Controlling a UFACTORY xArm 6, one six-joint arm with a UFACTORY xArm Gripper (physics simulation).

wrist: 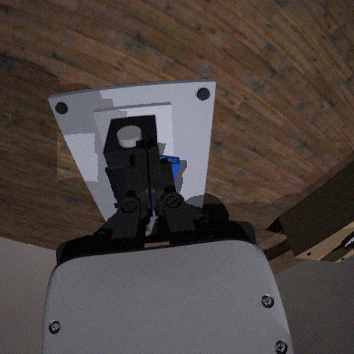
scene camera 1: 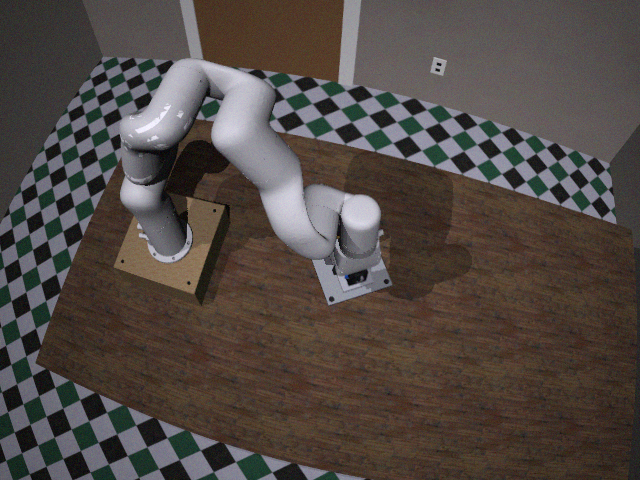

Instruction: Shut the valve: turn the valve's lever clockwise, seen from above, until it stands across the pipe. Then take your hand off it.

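The valve's pale base plate lies on the table under the wrist. A black block with a round grey pipe end stands on it. The blue lever shows in part, close beside the right finger in the wrist view, with a sliver of blue in the gap lower between the finger links. My gripper is shut and empty, low over the valve beside the lever. The fingers hide most of the lever and the pipe, so I cannot tell the lever's angle or whether they touch it.
The robot's base stands on a wooden block at the left of the brown table in the scene view. The arm arches from it to the valve. Dark bolts sit at the plate's corners. The arm's shadow falls right of the plate.
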